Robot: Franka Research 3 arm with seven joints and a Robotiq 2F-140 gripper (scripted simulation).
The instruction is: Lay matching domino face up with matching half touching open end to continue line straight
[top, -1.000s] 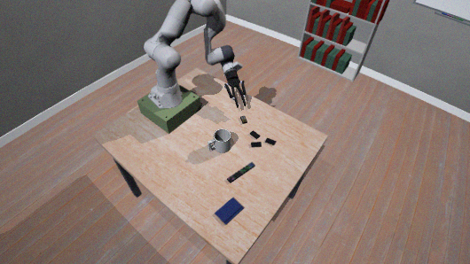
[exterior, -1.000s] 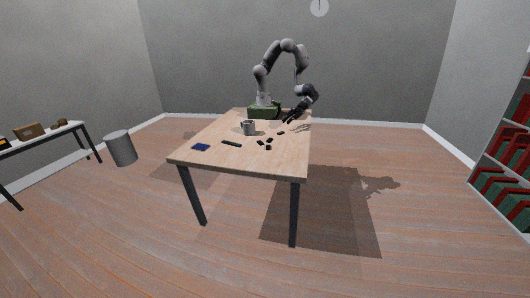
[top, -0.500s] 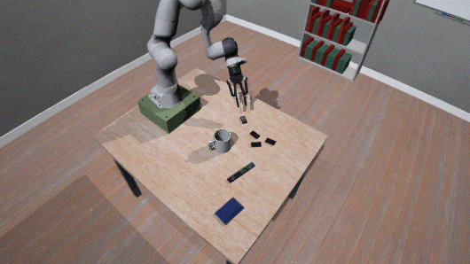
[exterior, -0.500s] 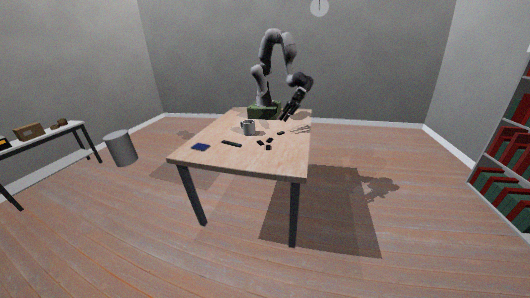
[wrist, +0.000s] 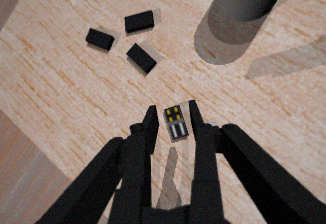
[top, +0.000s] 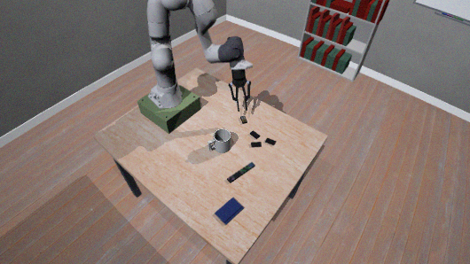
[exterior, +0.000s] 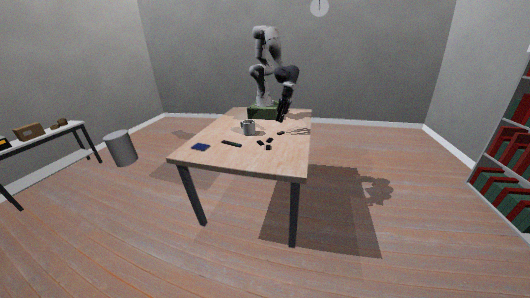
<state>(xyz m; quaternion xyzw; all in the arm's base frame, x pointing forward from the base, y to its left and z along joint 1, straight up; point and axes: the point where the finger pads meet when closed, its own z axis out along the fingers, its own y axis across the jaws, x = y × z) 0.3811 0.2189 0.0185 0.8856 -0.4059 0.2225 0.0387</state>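
Right now the black domino is 140 mm ahead of my hand, 50 mm to the right of it and 120 mm below it. Round my hand: blue book 310 mm ahead, 520 mm to the right, 120 mm below; grey mug 40 mm ahead, 240 mm to the right, 80 mm below.
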